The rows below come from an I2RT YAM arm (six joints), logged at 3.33 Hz.
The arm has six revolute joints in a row. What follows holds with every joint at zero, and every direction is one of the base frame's. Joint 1 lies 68 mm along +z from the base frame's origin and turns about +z. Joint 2 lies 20 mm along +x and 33.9 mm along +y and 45.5 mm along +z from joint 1 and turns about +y. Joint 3 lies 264 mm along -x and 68.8 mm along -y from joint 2 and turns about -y. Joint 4 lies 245 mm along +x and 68.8 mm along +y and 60 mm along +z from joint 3 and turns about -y. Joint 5 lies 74 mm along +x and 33.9 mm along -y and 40.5 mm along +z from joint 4 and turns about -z. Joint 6 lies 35.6 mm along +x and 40.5 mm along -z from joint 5 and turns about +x. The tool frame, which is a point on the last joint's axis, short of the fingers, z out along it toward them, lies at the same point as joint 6; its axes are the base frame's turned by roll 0, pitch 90 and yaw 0 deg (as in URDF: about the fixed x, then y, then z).
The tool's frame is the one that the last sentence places.
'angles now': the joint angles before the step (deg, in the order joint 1, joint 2, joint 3, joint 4, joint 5, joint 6). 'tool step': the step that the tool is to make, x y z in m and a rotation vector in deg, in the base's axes. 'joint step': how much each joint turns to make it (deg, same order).
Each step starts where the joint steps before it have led.
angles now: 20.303, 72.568, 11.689, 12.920, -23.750, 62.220
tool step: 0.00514, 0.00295, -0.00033, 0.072, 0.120, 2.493
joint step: 0.001, 2.295, 1.450, -0.064, -1.736, -1.971
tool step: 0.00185, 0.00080, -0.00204, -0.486, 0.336, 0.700
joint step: -0.001, 1.398, 0.485, 0.069, -0.200, -0.835
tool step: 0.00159, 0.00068, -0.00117, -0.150, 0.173, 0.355
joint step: -0.002, 0.970, 0.349, 0.250, -0.169, -0.361
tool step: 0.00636, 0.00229, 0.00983, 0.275, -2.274, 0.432
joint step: 0.002, -1.306, 1.730, -1.133, 0.121, -0.747
